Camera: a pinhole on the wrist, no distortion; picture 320 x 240 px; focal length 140.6 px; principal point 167.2 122.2 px. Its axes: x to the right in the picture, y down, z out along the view. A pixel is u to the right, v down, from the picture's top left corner.
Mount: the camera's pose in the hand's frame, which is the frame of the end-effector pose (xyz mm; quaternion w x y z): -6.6 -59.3 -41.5 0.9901 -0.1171 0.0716 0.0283
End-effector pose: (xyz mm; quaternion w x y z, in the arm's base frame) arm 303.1 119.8 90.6 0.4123 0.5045 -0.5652 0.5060
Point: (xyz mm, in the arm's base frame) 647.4 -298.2 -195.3
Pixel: 48.0 11.4
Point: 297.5 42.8 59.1
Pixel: 138.9 167.1
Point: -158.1 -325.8 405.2
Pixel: 266.3 204.3
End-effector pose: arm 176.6 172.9 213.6 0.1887 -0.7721 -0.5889 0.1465
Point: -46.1 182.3 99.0
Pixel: 112.8 35.2
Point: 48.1 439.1 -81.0
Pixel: 225.2 94.0
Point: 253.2 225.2 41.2
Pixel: 206.2 215.6
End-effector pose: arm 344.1 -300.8 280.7 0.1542 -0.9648 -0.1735 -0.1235
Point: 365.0 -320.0 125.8
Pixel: 134.2 178.7
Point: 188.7 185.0 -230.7
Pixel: 102.4 9.0
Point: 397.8 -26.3 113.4
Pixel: 186.8 21.5
